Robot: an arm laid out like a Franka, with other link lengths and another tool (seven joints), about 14 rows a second.
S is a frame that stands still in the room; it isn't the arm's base.
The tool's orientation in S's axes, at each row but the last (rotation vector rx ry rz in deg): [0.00 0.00 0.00]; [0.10 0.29 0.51]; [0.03 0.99 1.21]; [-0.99 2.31 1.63]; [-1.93 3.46 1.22]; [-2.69 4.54 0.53]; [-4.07 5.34 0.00]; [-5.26 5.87 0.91]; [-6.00 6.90 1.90]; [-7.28 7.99 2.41]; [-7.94 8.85 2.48]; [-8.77 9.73 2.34]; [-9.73 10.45 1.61]
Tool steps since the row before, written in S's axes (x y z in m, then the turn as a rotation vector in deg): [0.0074 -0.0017 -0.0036 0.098 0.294 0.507]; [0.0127 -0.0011 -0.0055 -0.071 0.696 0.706]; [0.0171 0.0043 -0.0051 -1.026 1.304 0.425]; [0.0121 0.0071 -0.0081 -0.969 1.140 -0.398]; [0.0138 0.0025 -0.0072 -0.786 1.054 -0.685]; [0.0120 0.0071 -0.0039 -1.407 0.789 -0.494]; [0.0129 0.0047 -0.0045 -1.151 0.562 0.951]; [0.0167 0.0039 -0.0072 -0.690 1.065 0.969]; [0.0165 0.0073 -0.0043 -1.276 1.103 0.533]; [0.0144 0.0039 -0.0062 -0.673 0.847 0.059]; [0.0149 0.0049 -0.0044 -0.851 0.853 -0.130]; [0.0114 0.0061 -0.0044 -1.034 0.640 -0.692]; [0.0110 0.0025 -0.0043 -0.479 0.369 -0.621]
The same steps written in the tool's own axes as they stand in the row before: [0.0074 -0.0017 -0.0036 0.098 0.294 0.507]; [0.0127 -0.0012 -0.0054 -0.068 0.698 0.704]; [0.0173 0.0039 -0.0048 -1.005 1.326 0.407]; [0.0126 0.0069 -0.0075 -0.920 1.174 -0.416]; [0.0143 0.0024 -0.0063 -0.721 1.093 -0.694]; [0.0123 0.0071 -0.0026 -1.358 0.827 -0.566]; [0.0132 0.0050 -0.0029 -1.236 0.497 0.877]; [0.0174 0.0042 -0.0051 -0.774 0.987 0.988]; [0.0171 0.0070 -0.0015 -1.301 1.092 0.493]; [0.0153 0.0039 -0.0036 -0.646 0.866 0.076]; [0.0156 0.0046 -0.0014 -0.792 0.907 -0.135]; [0.0121 0.0061 -0.0015 -0.882 0.790 -0.746]; [0.0116 0.0027 -0.0018 -0.353 0.487 -0.624]
